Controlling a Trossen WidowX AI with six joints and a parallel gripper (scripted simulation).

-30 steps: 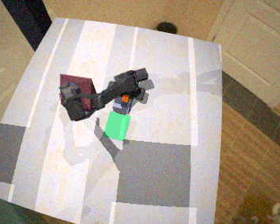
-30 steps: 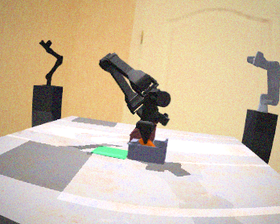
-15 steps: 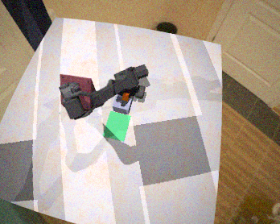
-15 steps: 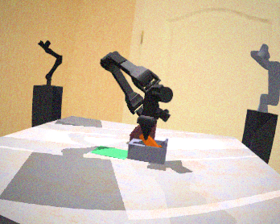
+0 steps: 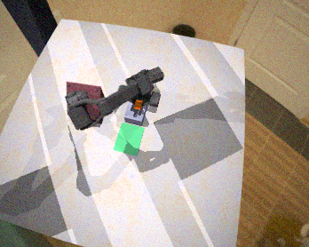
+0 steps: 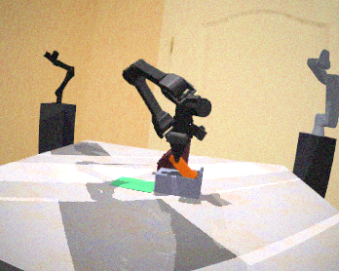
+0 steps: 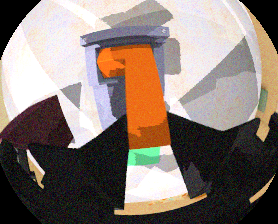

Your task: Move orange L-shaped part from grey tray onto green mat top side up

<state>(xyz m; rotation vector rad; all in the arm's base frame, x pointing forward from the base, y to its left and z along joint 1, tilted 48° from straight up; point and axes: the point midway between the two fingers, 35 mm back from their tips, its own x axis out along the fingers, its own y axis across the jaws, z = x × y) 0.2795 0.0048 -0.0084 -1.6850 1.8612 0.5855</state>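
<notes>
Right now my gripper tip is 30 mm past the green mat, 140 mm to the left of it and 120 mm above it. The rest, counted from my gripper tip: orange L-shaped part (10 mm behind, 30 mm to the left, 30 mm below).
</notes>
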